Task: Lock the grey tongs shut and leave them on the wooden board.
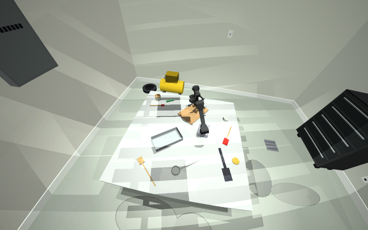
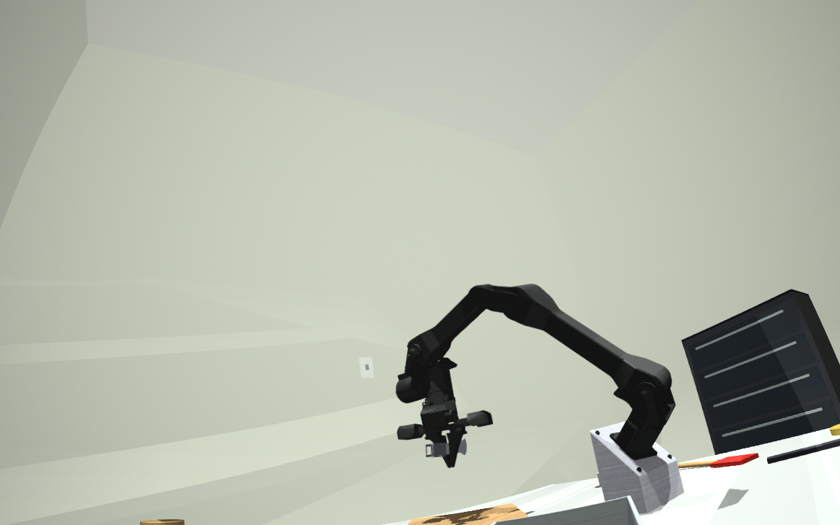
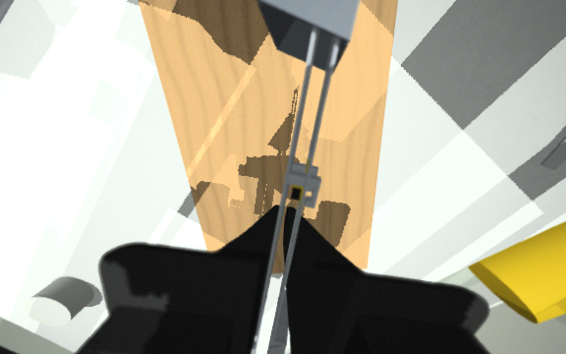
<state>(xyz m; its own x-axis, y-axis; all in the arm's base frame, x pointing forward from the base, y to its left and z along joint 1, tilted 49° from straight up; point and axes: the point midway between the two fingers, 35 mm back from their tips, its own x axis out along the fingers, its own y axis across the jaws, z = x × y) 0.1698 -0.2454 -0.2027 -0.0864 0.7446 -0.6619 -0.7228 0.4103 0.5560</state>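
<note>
Right now my gripper tip is 12 cm above the wooden board. The rest, counted from my gripper tip: grey roasting tin: 49 cm to the left, 19 cm ahead, 10 cm below; then red spatula: 45 cm behind, 27 cm to the left, 12 cm below; then black spatula: 61 cm to the left, 43 cm behind, 13 cm below.
</note>
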